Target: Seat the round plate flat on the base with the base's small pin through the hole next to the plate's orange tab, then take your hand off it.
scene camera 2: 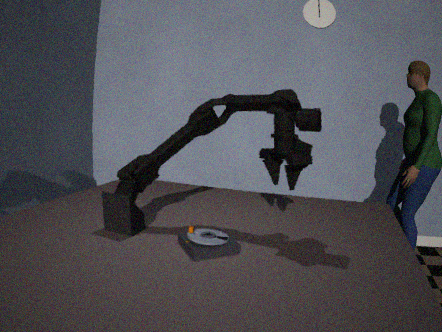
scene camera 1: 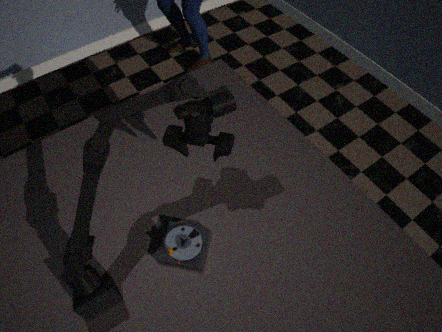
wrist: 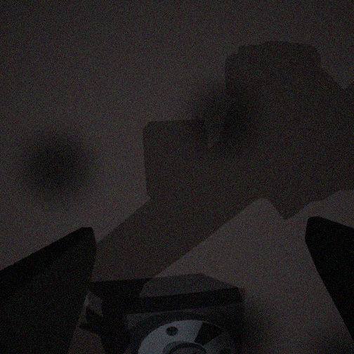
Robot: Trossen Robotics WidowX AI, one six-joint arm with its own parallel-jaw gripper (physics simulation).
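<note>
The round light-grey plate lies on the dark base and looks about level; part of it shows at the bottom of the wrist view. Its orange tab stands at the rim on the side toward the arm's foot. A small orange spot shows on the base beside the plate. Whether the pin is through the hole next to the tab is too small to tell. My gripper is open and empty, high above the table and apart from the plate.
The arm's foot stands on the table to the left of the base. Arm shadows fall across the table and the base's edge. A person stands beyond the table's far edge.
</note>
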